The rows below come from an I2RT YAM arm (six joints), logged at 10 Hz.
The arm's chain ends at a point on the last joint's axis. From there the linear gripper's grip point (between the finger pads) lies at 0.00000 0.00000 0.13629 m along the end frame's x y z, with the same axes.
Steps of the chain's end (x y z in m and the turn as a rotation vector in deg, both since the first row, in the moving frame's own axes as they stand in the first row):
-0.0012, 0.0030, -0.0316, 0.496, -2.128, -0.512
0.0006, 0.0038, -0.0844, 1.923, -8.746, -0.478
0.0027, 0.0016, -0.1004, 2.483, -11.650, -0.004
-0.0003, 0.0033, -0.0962, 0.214, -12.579, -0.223
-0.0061, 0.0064, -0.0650, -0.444, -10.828, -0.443
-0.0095, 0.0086, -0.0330, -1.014, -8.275, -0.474
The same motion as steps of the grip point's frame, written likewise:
-0.0063, 0.0018, -0.0317, 0.496, -2.128, -0.512
-0.0201, -0.0007, -0.0861, 1.923, -8.746, -0.478
-0.0248, -0.0043, -0.1033, 2.483, -11.650, -0.004
-0.0300, 0.0029, -0.0995, 0.214, -12.579, -0.223
-0.0317, 0.0075, -0.0674, -0.444, -10.828, -0.443
-0.0291, 0.0111, -0.0344, -1.014, -8.275, -0.474

